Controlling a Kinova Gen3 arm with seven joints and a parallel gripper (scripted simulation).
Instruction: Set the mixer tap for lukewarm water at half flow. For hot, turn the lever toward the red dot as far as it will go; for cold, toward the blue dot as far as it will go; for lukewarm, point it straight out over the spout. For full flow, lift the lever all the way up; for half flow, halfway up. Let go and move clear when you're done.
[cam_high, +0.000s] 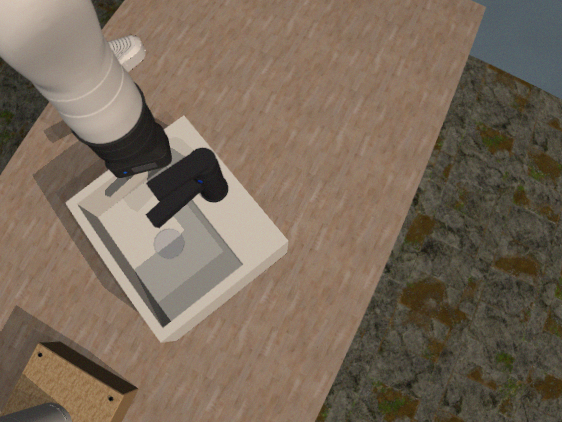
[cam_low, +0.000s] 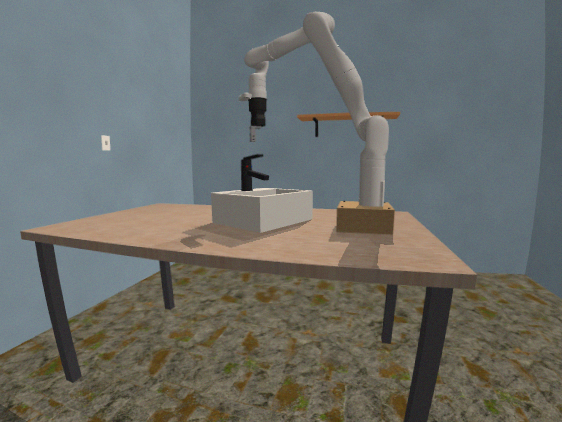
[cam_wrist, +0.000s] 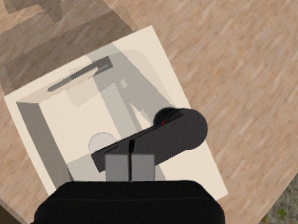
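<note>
My hand is 80 mm above the lever, 20 mm to the left of it and 10 mm short of it. From my hand the other things lie so: white sink basin (320 mm below, 60 mm behind); then black mixer tap (130 mm below, 30 mm ahead, 20 mm to the right).
</note>
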